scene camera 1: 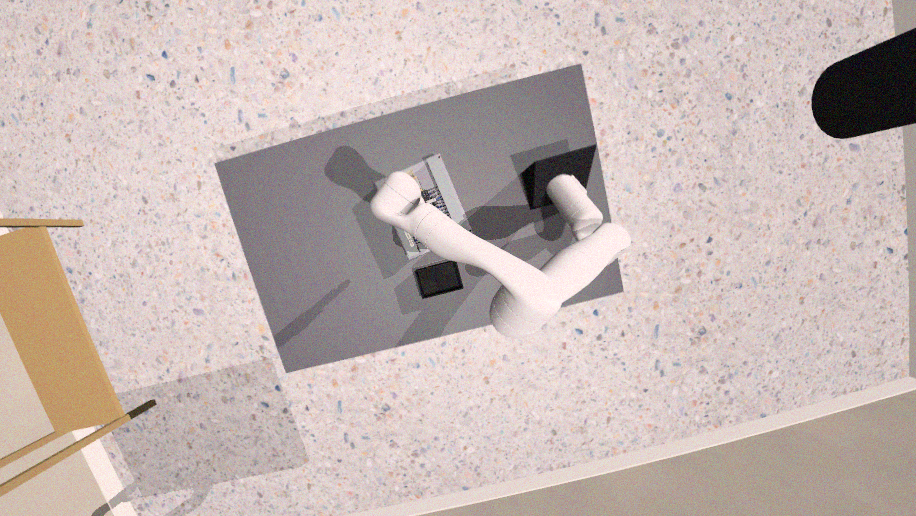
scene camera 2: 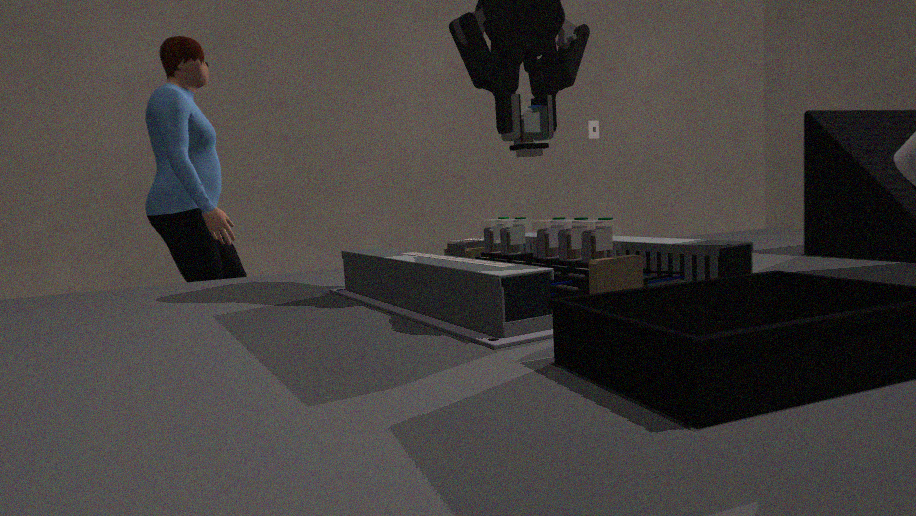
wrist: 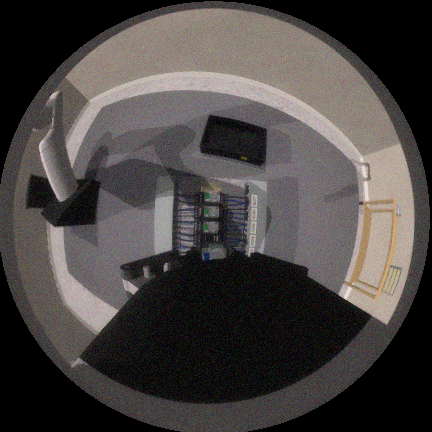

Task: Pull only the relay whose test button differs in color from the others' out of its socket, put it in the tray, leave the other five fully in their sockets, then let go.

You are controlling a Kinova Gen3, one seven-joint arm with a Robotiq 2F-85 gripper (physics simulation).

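Frame: origin at the arm's base, x back, y up, z left, level; millimetres.
Where they show: gripper, fingertip midpoint: [scene camera 2: 527,140] [wrist: 212,250]; arm's base, link origin: [scene camera 1: 559,185] [wrist: 67,192].
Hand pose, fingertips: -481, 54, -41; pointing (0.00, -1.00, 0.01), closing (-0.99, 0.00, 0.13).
Observation:
Things, the pixels of their top centre, and the offset from my fingertips, as dx, dy, dz.
- clear relay, top centre: [scene camera 2: 527,105] [wrist: 213,257] +0, +30, +1
- front relay, top centre: [scene camera 2: 597,218] [wrist: 211,195] +14, -68, +82
- black tray, top centre: [scene camera 2: 746,296] [wrist: 236,134] [scene camera 1: 439,279] -18, -103, +256
- tan end block, top centre: [scene camera 2: 615,257] [wrist: 211,188] +16, -97, +100
My gripper [scene camera 2: 530,124] is shut on a clear relay [scene camera 2: 532,121] [wrist: 215,252] with a blue test button. It holds the relay upright, well above the row of sockets and apart from them. Five relays with green buttons stand in the row below in scene camera 2, among them the front relay [scene camera 2: 597,240]; three of them show in the wrist view, one being the relay [wrist: 211,197] nearest the tray. The black tray [scene camera 1: 417,285] [scene camera 2: 695,384] [wrist: 202,148] stands beside the panel's end. In scene camera 1 the arm hides the gripper and the relays.
Grey wire ducts [scene camera 2: 423,288] [wrist: 163,220] flank the relay row on the panel. A tan end block [scene camera 2: 615,273] stands at the row's end near the tray. A black wedge-shaped block [scene camera 1: 560,169] [scene camera 2: 846,192] [wrist: 80,205] stands by the arm's base. A person [scene camera 2: 182,153] stands behind the table.

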